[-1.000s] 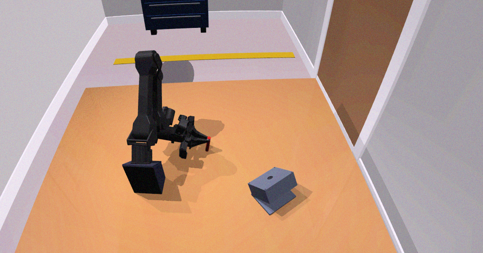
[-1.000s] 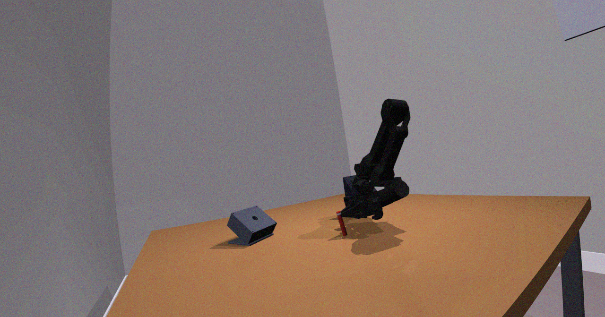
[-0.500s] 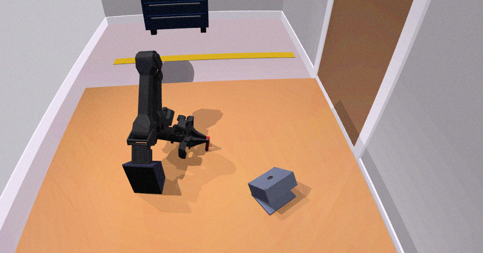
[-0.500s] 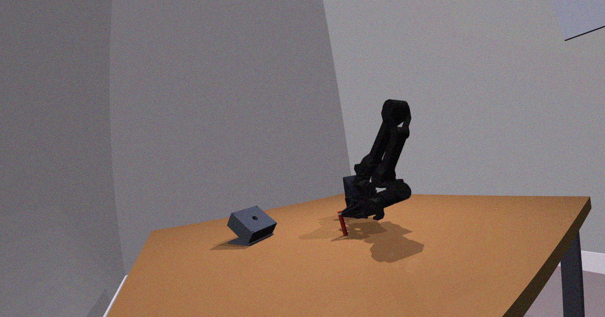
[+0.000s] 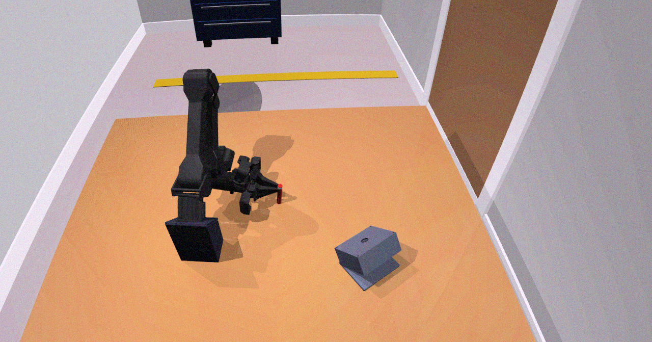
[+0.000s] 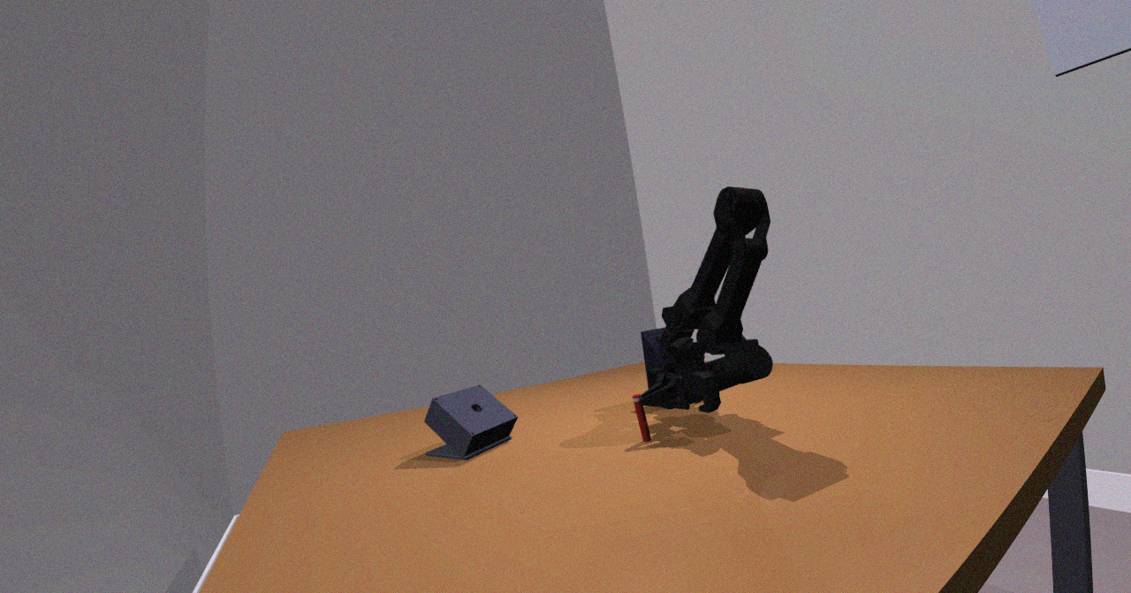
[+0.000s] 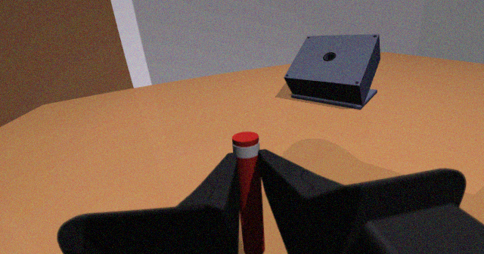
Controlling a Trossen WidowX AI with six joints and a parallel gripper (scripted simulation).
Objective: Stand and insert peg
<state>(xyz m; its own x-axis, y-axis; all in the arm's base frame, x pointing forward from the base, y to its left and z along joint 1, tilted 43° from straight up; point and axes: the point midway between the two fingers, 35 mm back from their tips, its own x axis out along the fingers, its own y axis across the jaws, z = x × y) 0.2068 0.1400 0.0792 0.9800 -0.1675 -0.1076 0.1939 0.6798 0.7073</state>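
The red peg lies 1 cm below my gripper tip. Round my gripper tip: sloped grey panel (22 cm ahead, 23 cm to the right, 1 cm below).
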